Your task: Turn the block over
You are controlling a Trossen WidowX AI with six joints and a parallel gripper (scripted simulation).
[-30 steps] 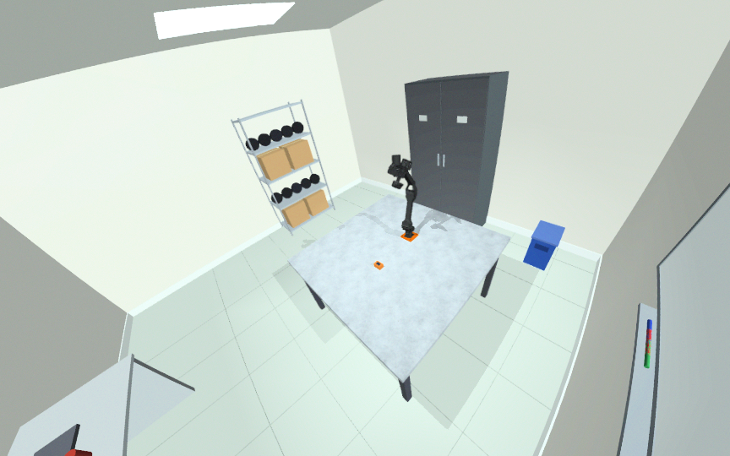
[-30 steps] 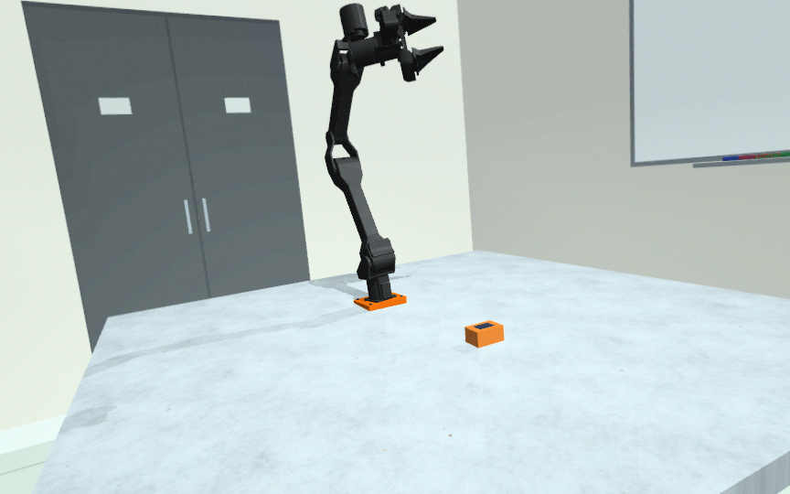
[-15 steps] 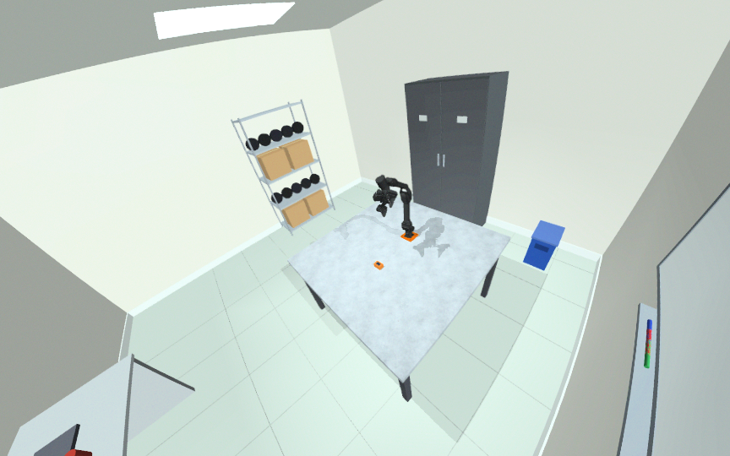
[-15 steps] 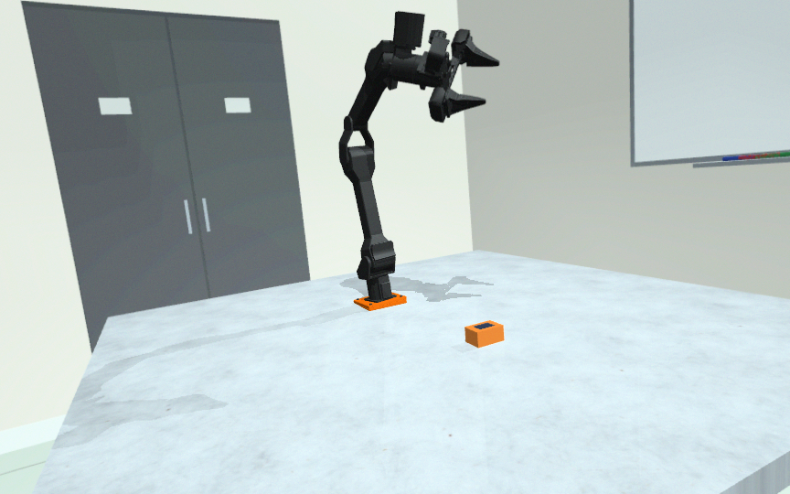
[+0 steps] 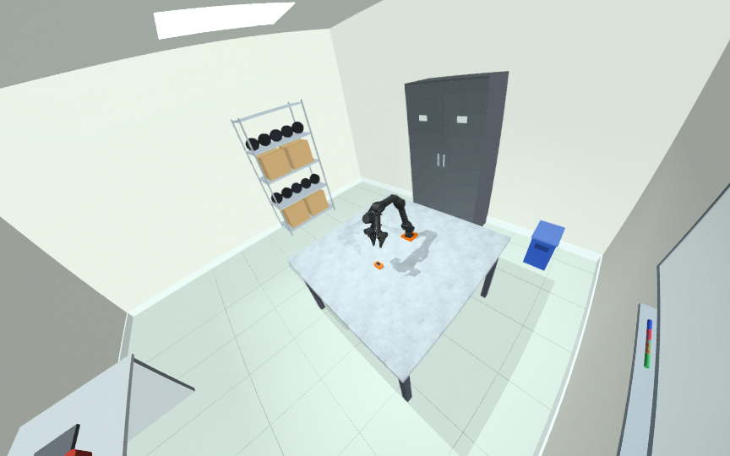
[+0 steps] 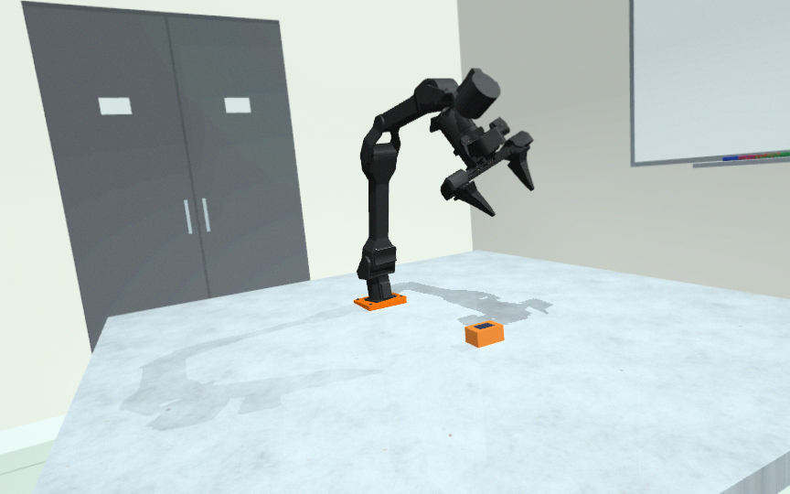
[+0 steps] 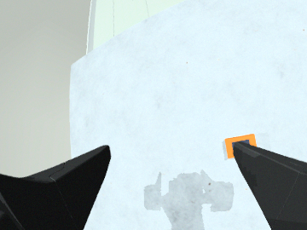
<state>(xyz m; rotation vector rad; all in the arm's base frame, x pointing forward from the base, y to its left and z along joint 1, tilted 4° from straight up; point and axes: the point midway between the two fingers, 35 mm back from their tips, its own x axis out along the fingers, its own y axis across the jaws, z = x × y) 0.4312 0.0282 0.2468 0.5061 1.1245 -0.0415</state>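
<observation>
The orange block is 4 cm behind my gripper tip, 6 cm to the right of it and 23 cm below it.
</observation>
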